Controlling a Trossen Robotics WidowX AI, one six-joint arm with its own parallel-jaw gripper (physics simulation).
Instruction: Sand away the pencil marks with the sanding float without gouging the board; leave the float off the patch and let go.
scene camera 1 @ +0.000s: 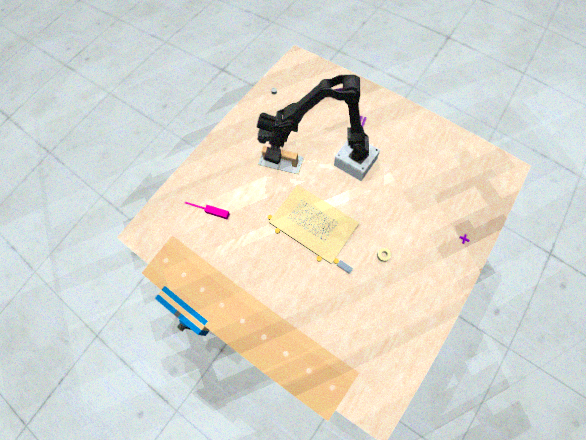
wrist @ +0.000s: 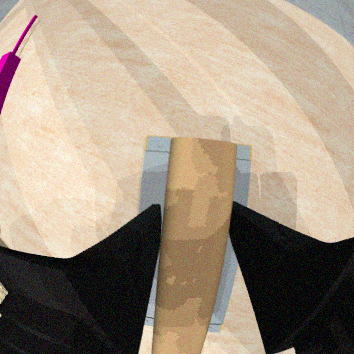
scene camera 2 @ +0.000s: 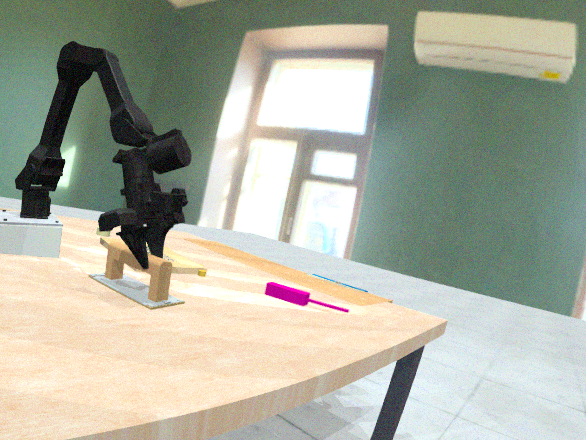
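Pixels of known places: gripper, fingertip midpoint: (wrist: 193, 210) (scene camera 2: 152, 267); arm's base at its link origin: (scene camera 1: 358, 155) (scene camera 2: 33, 216).
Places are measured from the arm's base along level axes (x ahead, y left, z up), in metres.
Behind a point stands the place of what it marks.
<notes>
The sanding float (scene camera 1: 289, 156) @(x 0.179, y -0.221, z 0.000 m) (scene camera 2: 159, 277) @(x 0.203, y -0.344, z -0.026 m) (wrist: 201, 165) @(x 0.212, y -0.327, z 0.000 m) is a grey base plate with a tan wooden handle on two posts; it stands flat on the table, left of the arm's base. My gripper (scene camera 1: 273, 154) @(x 0.204, y -0.306, z -0.019 m) (scene camera 2: 143, 261) @(x 0.204, y -0.306, z -0.019 m) (wrist: 193, 210) @(x 0.204, y -0.306, z -0.019 m) comes down from above and is shut on the handle, with one black finger on each side in the wrist view. The pale yellow board (scene camera 1: 344, 237) @(x 0.303, y 0.157, z -0.057 m) (scene camera 2: 183, 264) @(x 0.380, y -0.095, z -0.057 m) lies in the middle of the table, apart from the float. Its grey pencil-mark patch (scene camera 1: 315, 220) @(x 0.317, y 0.025, z -0.057 m) covers the board's centre.
A magenta screwdriver (scene camera 1: 213, 210) @(x 0.545, y -0.326, z -0.047 m) (scene camera 2: 287, 293) @(x 0.528, y -0.326, z -0.056 m) (wrist: 7, 74) @(x 0.530, y -0.333, z -0.063 m) lies left of the board. A yellow ring (scene camera 1: 379, 255) @(x 0.280, y 0.306, z -0.050 m), a small grey-blue block (scene camera 1: 344, 266) @(x 0.394, y 0.226, z -0.061 m) and a purple cross (scene camera 1: 464, 238) @(x 0.004, y 0.535, z -0.069 m) lie to the right. An orange plank (scene camera 1: 248, 332) @(x 0.810, y 0.102, z -0.074 m) with a blue vise (scene camera 1: 182, 311) @(x 0.919, y -0.145, z -0.077 m) runs along the front edge.
</notes>
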